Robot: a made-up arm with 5 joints.
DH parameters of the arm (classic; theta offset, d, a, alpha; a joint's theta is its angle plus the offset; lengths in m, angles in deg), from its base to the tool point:
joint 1: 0 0.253 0 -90
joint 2: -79.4 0 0.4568 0
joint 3: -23.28 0 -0.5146 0
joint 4: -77.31 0 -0.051 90
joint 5: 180 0.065 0 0
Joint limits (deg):
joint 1: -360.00..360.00
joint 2: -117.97..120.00
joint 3: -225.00..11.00
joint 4: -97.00..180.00
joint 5: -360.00..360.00
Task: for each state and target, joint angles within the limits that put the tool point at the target. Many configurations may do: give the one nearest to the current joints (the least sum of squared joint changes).
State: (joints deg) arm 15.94 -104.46 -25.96 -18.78 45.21
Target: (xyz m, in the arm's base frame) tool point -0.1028 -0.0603 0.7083
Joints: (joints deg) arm 30.39 -102.21 -23.64 -18.37 45.21
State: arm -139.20 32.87 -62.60 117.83 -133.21
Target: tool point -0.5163 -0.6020 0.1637
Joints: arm -130.62 46.22 -92.81 107.18 -133.21
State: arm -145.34 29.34 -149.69 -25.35 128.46
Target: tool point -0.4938 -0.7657 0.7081
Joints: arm -122.82 45.69 -137.12 -27.64 128.46
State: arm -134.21 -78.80 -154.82 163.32 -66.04
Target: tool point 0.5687 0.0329 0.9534
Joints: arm -176.69 -59.12 -145.08 161.88 -66.04
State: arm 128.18 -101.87 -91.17 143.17 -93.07
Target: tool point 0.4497 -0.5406 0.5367
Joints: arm 129.76 -115.50 -93.56 145.19 -93.07
